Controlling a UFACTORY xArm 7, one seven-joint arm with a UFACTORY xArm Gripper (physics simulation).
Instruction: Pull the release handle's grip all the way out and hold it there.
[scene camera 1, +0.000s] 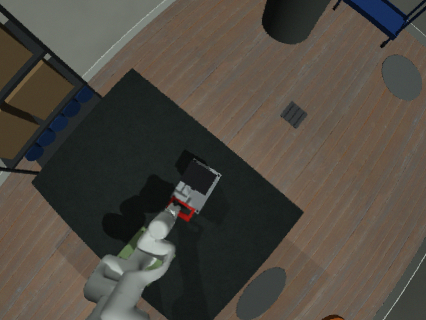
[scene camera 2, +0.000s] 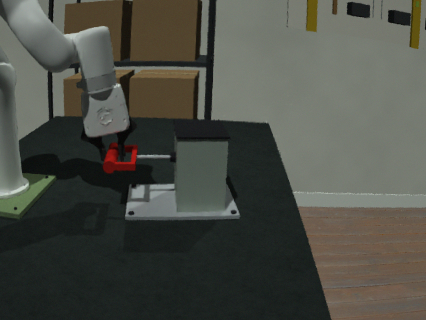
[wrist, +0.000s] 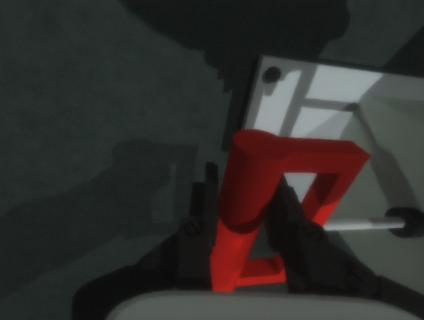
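The red release handle (scene camera 1: 187, 215) (scene camera 2: 131, 166) (wrist: 320, 155) stands out from the housing (scene camera 2: 201, 175) on a thin light rod (scene camera 2: 154, 156) (wrist: 362, 223), with a length of rod showing between the two. My gripper (scene camera 2: 114, 151) (wrist: 239, 180) is shut on the round grip bar of the handle, one finger on its outer side and the other inside the handle's opening. The housing has a black top (scene camera 1: 200, 177) (scene camera 2: 201, 130) and stands on a light base plate (scene camera 1: 202, 201) (scene camera 2: 150, 212) (wrist: 272, 102).
The dark table top (scene camera 1: 125, 115) (scene camera 2: 200, 270) carries the base plate and the arm's green mount (scene camera 1: 131, 244) (scene camera 2: 30, 197). A shelf rack (scene camera 2: 210, 65) with cardboard boxes (scene camera 2: 165, 95) stands behind the table.
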